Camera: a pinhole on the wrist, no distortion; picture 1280 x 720 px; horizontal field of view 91.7 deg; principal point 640.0 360.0 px. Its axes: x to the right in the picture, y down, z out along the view. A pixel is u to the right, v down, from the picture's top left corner.
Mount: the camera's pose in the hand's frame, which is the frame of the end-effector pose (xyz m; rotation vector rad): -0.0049 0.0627 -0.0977 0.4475 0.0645 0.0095
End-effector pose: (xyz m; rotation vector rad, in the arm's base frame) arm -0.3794 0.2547 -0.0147 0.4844 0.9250 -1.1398
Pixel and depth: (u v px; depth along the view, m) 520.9 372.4 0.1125
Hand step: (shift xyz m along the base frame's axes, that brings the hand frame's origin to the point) 0.0142 0.0122 0.0172
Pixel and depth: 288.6 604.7 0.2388
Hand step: 0.0848 -0.0393 0.1893
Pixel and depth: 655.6 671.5 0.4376
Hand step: 0.2157 -0.2829 0.1791
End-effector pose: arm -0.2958 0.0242 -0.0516 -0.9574 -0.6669 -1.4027
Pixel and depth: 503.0 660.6 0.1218
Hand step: 0.0653 0.0401 -0.0110
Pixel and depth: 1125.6 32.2 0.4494
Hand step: -0.2692 -0.0029 0.4625
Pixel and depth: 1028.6 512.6 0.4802
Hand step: 0.0549 0.1537 0.4644
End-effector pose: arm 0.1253 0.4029 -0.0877 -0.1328 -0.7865 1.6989
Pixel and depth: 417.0 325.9 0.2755
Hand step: 0.0127 -0.1359 0.1278
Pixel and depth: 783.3 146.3 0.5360
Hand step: 0.0856 0.0346 0.4619
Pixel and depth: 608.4 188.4 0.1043
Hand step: 0.0158 0.0042 -0.0087
